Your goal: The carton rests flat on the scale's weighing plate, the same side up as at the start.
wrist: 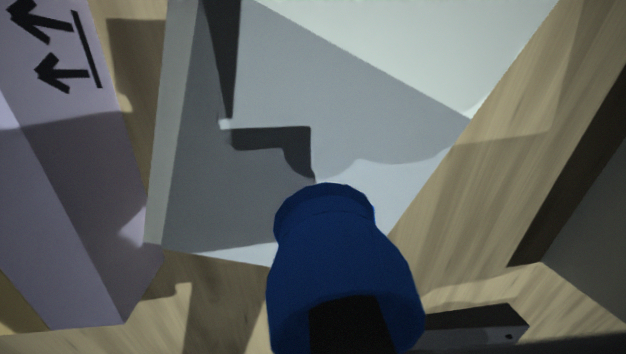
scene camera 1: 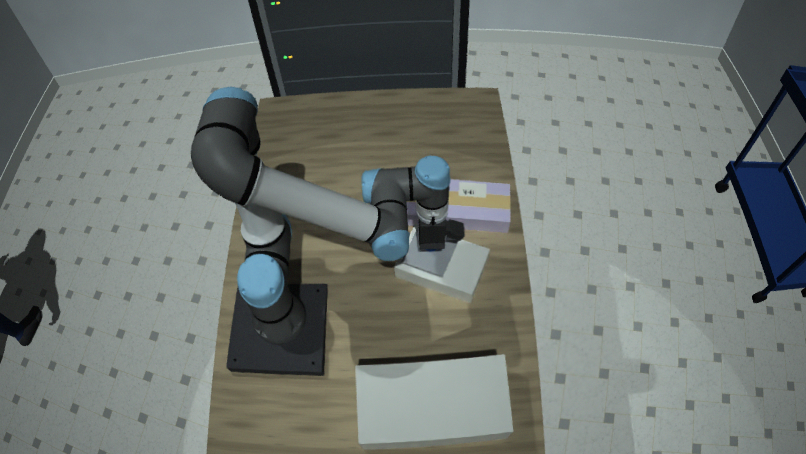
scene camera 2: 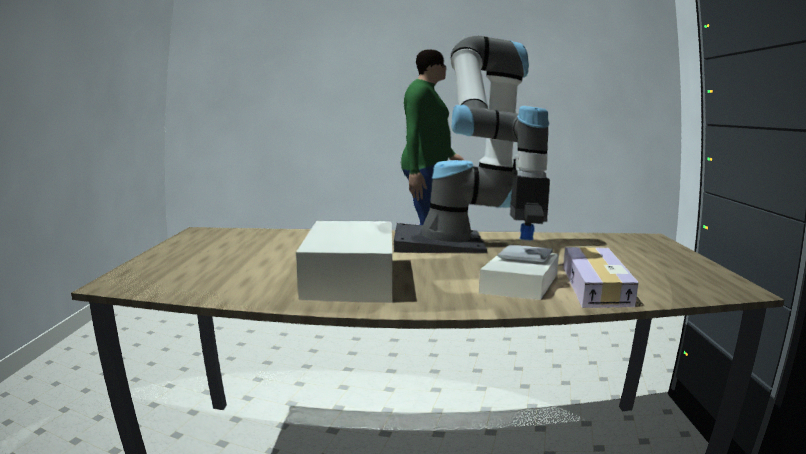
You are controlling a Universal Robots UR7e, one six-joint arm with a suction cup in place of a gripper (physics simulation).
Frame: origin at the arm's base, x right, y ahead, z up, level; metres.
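Seen in the pictures: hand, its tool point: (wrist: 325,228) (scene camera 2: 526,238); arm's base, origin of its link: (scene camera 1: 279,319) (scene camera 2: 446,236).
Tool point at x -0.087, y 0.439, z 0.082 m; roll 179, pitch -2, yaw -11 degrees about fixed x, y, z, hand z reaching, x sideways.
Note:
Pixels of each thing's top centre, then the offset from my tool point to it. "pt": a spot on its surface instead. Level surfaces: height alone.
- lilac carton, centre of its top: (scene camera 2: 598,262) (scene camera 1: 451,197) dz -0.046, dx -0.166, dy +0.100 m
- low white block, centre of its top: (wrist: 341,115) (scene camera 2: 523,254) (scene camera 1: 443,255) dz -0.033, dx +0.018, dy +0.028 m
- flat grey slab, a spot on its surface: (wrist: 350,110) (scene camera 2: 521,255) pt dz -0.033, dx +0.022, dy +0.030 m
- large white box, centre of its top: (scene camera 2: 348,235) (scene camera 1: 433,400) dz +0.001, dx +0.411, dy -0.089 m
- table, height of its surface: dz -0.104 m
The lilac carton (scene camera 1: 490,217) (scene camera 2: 583,273) (wrist: 50,175) lies flat on the table, label and tan tape on top. Arrows on its end face point up in scene camera 2. Beside it, a small gap away, stands a low white block (scene camera 1: 470,265) (scene camera 2: 510,280) (wrist: 410,45) with a flat grey slab (scene camera 1: 431,262) (scene camera 2: 524,254) (wrist: 350,110) over part of its top; these look like the scale and its weighing plate. My blue suction cup (scene camera 1: 431,248) (scene camera 2: 526,231) (wrist: 325,197) points down above the slab's side, with a gap under it in scene camera 2. Nothing hangs from it.
A large white box (scene camera 1: 434,400) (scene camera 2: 344,276) stands on the table (scene camera 1: 383,118) (scene camera 2: 225,270), beyond the block from the carton. A dark cabinet (scene camera 1: 366,45) (scene camera 2: 750,169) stands at the table's end. A person (scene camera 2: 425,124) stands behind the arm. A blue cart (scene camera 1: 767,208) is at the right.

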